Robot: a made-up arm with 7 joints.
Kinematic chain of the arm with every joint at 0, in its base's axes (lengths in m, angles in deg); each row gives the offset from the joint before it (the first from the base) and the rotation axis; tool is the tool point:
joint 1: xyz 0 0 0.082 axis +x
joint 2: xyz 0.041 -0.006 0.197 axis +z
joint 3: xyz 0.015 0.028 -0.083 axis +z
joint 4: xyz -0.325 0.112 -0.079 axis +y
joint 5: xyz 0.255 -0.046 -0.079 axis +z
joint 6: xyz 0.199 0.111 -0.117 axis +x
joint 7: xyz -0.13 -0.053 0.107 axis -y
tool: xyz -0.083 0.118 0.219
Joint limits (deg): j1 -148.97..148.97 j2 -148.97..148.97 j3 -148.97..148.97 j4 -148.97..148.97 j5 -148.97..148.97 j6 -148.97..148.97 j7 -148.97..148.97
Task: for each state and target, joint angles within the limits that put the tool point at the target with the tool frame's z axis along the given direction. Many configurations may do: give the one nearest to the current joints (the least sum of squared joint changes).
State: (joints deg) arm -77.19 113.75 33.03 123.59 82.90 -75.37 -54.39
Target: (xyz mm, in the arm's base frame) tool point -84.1 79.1 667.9 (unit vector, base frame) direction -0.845 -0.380 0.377
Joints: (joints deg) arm -95.73 106.94 22.65 143.11 46.47 -49.11 -40.25
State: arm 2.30 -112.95 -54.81 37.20 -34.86 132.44 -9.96
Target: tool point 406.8 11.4 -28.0 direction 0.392 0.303 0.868
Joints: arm 25.67 -126.22 -64.75 57.88 -37.80 82.78 6.27
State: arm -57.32 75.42 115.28 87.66 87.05 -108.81 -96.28
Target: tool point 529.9 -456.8 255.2 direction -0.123 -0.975 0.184
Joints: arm -34.32 73.71 104.42 79.35 59.32 -80.96 -83.33
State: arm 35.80 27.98 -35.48 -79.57 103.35 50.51 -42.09
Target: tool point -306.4 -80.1 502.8 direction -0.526 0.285 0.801
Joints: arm 32.44 41.04 -17.91 -80.59 105.23 65.95 -41.91
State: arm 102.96 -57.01 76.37 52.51 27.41 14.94 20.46
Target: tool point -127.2 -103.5 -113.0 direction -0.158 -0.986 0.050
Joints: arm 103.53 -20.81 113.41 11.47 51.01 -1.15 -9.84
